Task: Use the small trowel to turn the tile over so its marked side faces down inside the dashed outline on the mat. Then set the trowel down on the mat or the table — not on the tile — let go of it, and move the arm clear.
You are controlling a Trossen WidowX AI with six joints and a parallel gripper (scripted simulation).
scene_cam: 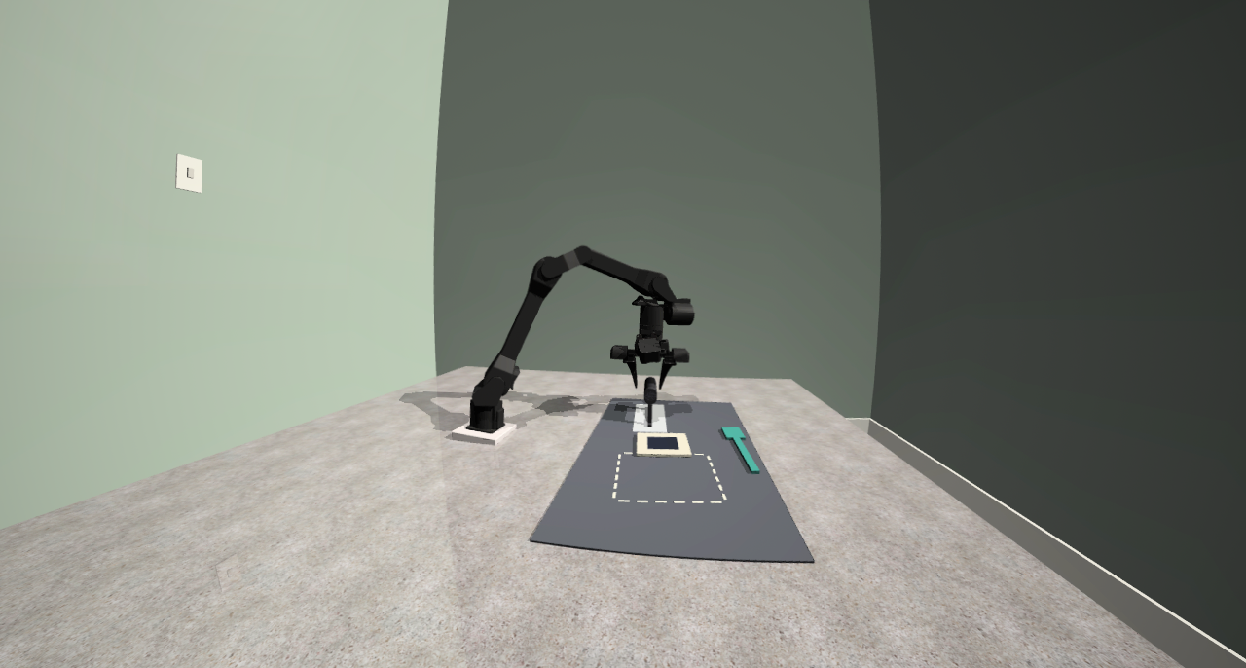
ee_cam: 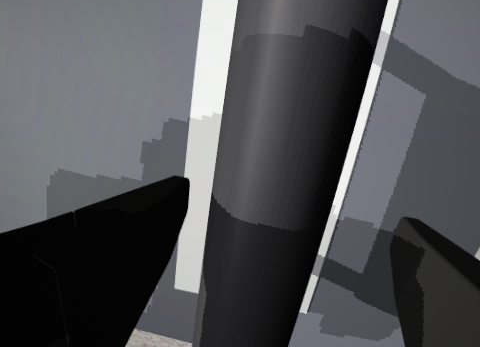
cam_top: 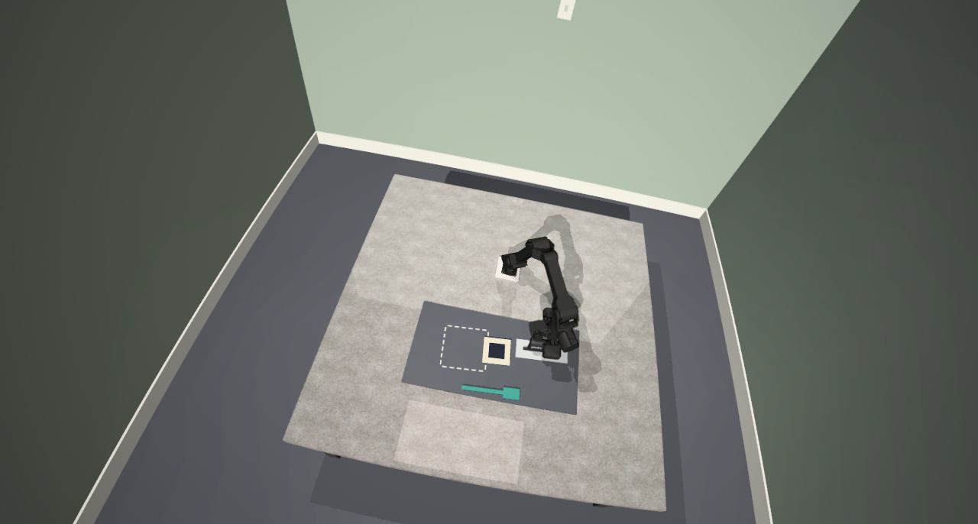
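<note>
Right now my gripper tip is 40 mm above the white trowel, 20 mm to the left of it and 10 mm short of it. From my gripper tip the other things lie so: dark mat: 170 mm to the right, 90 mm below, 60 mm ahead; teal trowel: 200 mm ahead, 140 mm to the right, 70 mm below; beige tile: 170 mm to the right, 70 mm below, 50 mm ahead.
</note>
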